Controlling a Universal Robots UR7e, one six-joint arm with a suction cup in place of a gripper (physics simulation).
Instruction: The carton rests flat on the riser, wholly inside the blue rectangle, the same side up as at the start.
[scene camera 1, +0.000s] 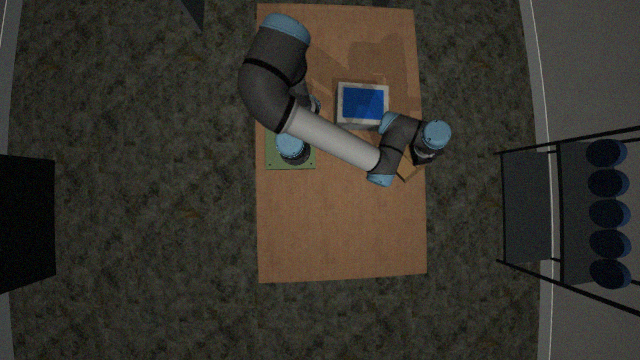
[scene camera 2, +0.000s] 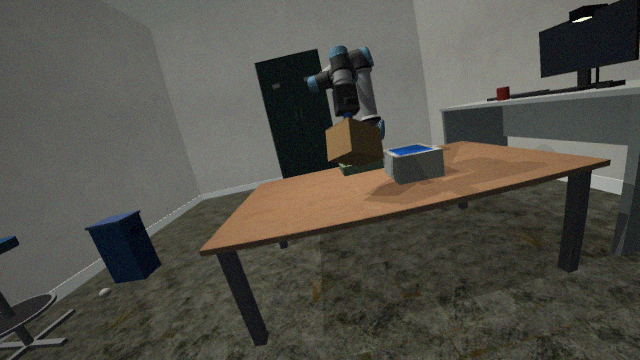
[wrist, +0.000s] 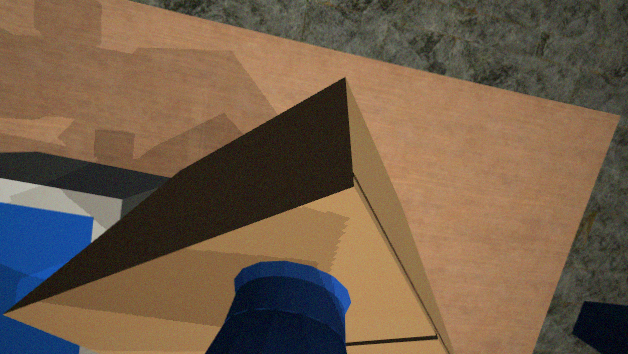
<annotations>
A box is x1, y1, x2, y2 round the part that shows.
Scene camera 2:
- brown carton: 352, 142 [325, 117, 383, 166], held by my suction cup
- grey riser: 417, 162 [383, 143, 444, 184], on the table
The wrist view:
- my suction cup: 275, 299 [205, 261, 350, 353]
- brown carton: 308, 186 [3, 77, 454, 353]
</annotations>
